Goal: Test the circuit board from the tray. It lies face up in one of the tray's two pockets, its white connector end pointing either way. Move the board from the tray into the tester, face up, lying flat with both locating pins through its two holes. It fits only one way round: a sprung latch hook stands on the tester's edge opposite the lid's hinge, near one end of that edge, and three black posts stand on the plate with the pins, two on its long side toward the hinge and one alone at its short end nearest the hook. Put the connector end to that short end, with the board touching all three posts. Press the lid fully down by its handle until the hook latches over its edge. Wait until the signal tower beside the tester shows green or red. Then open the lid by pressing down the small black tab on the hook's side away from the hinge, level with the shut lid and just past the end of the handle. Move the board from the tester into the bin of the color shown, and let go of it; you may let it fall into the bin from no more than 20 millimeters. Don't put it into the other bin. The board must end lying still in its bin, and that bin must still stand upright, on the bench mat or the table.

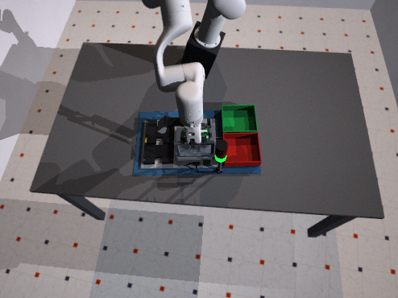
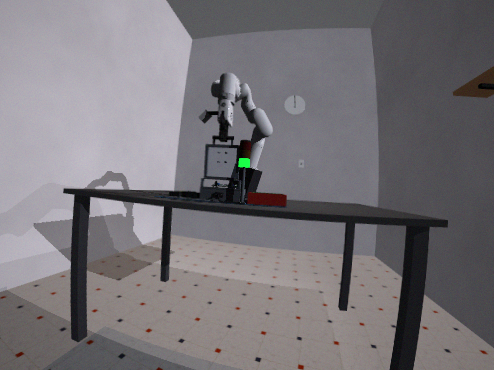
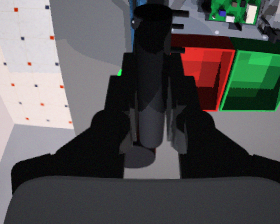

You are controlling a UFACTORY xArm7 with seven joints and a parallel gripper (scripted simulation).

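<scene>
The green circuit board lies 11 cm behind my hand, 3 cm to the right of it and 20 cm below it. From my hand the other things lie so: tester lid: 1 cm behind, 9 cm below; then green bin: 26 cm behind, 14 cm to the left, 26 cm below; then red bin: 12 cm behind, 18 cm to the left, 26 cm below.
</scene>
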